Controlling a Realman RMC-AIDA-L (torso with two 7-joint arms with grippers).
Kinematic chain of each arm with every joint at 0, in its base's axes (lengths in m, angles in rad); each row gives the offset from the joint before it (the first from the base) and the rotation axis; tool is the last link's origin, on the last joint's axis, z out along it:
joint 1: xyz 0 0 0.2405 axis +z
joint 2: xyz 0 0 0 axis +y
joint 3: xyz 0 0 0.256 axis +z
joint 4: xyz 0 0 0 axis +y
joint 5: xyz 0 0 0.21 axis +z
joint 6: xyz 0 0 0 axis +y
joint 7: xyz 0 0 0.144 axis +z
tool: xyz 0 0 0
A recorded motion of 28 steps. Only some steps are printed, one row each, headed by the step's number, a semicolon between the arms.
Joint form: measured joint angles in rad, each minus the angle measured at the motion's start. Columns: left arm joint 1, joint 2, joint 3, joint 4, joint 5, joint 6, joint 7; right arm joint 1, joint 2, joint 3, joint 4, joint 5, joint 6, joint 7.
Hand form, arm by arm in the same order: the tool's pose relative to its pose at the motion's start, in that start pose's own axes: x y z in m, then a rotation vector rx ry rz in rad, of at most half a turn. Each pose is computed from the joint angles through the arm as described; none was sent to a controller.
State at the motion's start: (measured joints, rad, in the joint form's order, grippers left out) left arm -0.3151 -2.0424 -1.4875 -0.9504 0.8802 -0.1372 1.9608; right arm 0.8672 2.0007 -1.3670 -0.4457 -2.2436 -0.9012 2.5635
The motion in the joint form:
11: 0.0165 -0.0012 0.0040 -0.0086 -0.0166 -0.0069 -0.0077; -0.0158 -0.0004 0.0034 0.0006 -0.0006 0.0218 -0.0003
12: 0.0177 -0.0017 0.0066 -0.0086 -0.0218 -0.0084 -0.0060; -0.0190 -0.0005 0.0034 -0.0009 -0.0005 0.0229 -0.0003
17: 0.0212 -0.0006 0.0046 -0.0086 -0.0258 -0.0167 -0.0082; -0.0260 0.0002 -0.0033 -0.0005 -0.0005 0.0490 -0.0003
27: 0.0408 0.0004 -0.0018 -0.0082 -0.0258 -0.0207 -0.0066; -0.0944 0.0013 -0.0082 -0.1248 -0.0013 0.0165 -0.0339
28: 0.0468 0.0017 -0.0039 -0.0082 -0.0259 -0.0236 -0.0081; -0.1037 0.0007 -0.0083 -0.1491 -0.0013 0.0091 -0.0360
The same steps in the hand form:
11: -0.0031 0.0000 -0.0033 -0.0021 0.0001 -0.0286; 0.0038 -0.0060 0.0006 0.0139 -0.0129 0.0165
12: -0.0037 0.0009 -0.0035 -0.0048 -0.0003 -0.0317; 0.0045 -0.0067 0.0006 0.0149 -0.0137 0.0185
17: -0.0042 0.0002 -0.0043 -0.0079 0.0017 -0.0393; 0.0052 -0.0100 0.0015 0.0314 -0.0280 0.0196
27: -0.0108 -0.0054 -0.0089 0.0062 -0.0086 -0.0475; 0.0047 -0.0103 -0.0076 0.0172 -0.0660 -0.0330
28: -0.0126 -0.0073 -0.0104 0.0095 -0.0110 -0.0514; 0.0029 -0.0097 -0.0101 0.0142 -0.0752 -0.0419

